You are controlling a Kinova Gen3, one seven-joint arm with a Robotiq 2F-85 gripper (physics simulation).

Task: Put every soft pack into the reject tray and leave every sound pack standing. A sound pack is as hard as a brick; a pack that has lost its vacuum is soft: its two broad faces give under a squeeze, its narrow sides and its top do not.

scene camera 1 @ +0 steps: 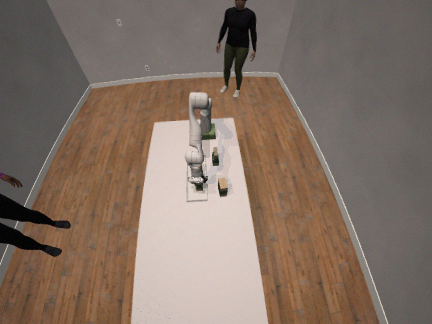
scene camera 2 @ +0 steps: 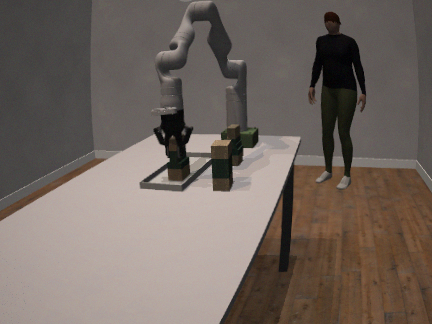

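Seen in the pictures: gripper, between the fingertips: point(scene camera 1: 198, 185) point(scene camera 2: 174, 157); arm's base, origin of its link: point(scene camera 1: 205, 129).
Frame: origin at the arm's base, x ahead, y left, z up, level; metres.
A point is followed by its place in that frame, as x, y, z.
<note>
My gripper point(scene camera 1: 199, 183) {0.536, -0.179, 0.017} point(scene camera 2: 174, 150) {0.536, -0.179, 0.017} points down and is shut on a tan pack with a dark green band point(scene camera 1: 199, 188) {0.552, -0.180, -0.006} point(scene camera 2: 178, 173) {0.548, -0.168, -0.032}. The pack is upright, with its lower end inside the outline of the reject tray point(scene camera 1: 197, 201) {0.621, -0.214, -0.048} point(scene camera 2: 162, 186) {0.622, -0.208, -0.052}, low over or on its floor; I cannot tell if it touches. The tray is shallow with a grey rim. A second tan and green pack point(scene camera 1: 223, 186) {0.619, -0.026, 0.075} point(scene camera 2: 222, 167) {0.634, -0.017, 0.010} stands upright beside the tray, on the right. A third pack point(scene camera 1: 215, 156) {0.360, -0.010, 0.066} point(scene camera 2: 236, 150) {0.361, 0.012, -0.006} stands farther back, nearer the arm's base.
A green box point(scene camera 1: 209, 132) {0.047, 0.021, -0.001} point(scene camera 2: 250, 137) {0.082, 0.060, -0.018} sits at the arm's base at the far end of the white table point(scene camera 1: 195, 260) {1.014, -0.319, -0.065} point(scene camera 2: 120, 240) {1.005, -0.238, -0.065}. A person point(scene camera 1: 239, 37) point(scene camera 2: 340, 75) stands on the floor beyond the table. Part of another person shows at the left of scene camera 1.
</note>
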